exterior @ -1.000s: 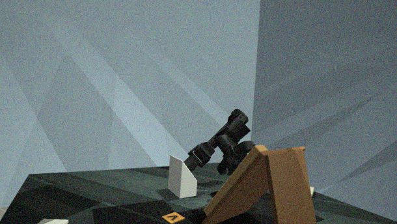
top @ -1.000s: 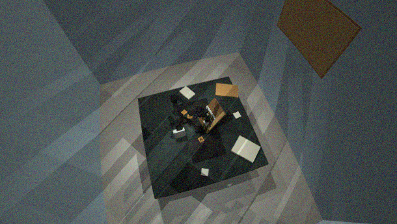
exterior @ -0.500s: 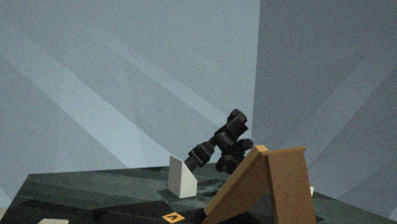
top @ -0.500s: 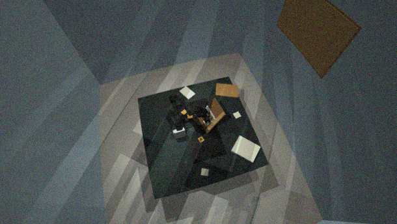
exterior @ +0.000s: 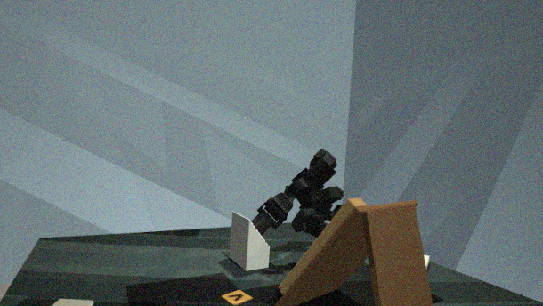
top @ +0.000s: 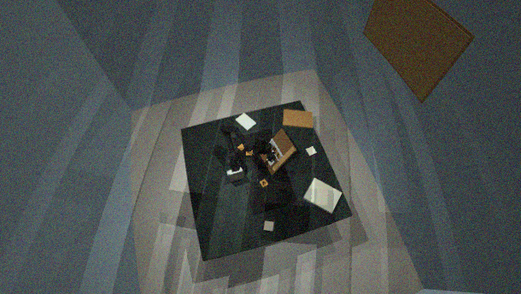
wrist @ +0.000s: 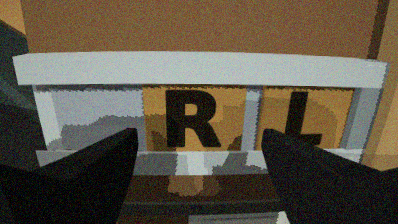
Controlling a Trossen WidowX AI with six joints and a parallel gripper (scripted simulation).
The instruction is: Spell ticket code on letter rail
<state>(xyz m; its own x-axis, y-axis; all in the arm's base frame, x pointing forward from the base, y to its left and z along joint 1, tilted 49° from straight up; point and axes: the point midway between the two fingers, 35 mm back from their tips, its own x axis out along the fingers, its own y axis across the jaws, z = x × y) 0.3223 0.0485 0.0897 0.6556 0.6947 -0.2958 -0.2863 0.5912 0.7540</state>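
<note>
Right now my gripper tip is 4 cm short of the orange letter tile, 5 cm to the left of it and 1 cm above it. The rest, counted from my gripper tip: flat orange panel (34 cm ahead, 40 cm to the left, 16 cm below); white ticket (3 cm behind, 4 cm to the right, 10 cm below); yellow letter tile (12 cm behind, 22 cm to the right, 17 cm below).
</note>
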